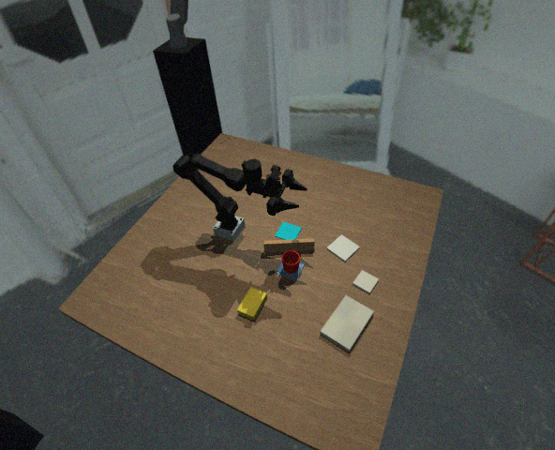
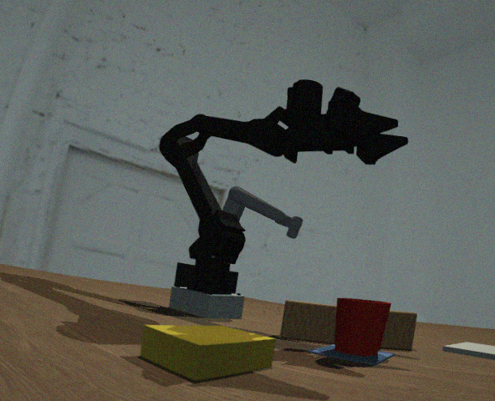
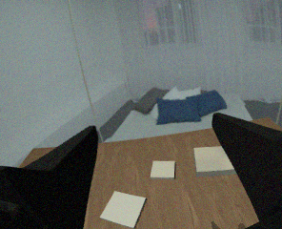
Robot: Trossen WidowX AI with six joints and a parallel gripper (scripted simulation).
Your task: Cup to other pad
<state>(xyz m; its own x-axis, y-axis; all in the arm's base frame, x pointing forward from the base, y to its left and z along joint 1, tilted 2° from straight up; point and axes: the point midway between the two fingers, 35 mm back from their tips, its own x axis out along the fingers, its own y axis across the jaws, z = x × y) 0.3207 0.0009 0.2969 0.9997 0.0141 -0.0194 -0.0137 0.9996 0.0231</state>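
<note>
Right now the cup is 300 mm below my gripper tip, 80 mm to the right of it and 20 mm behind it. From my gripper tip the other things lie so: yellow block 330 mm below, 290 mm to the right, 90 mm behind; wooden bar 320 mm below, 60 mm behind, 10 mm to the left; cyan pad 350 mm below, 100 mm to the left, 100 mm behind.
</note>
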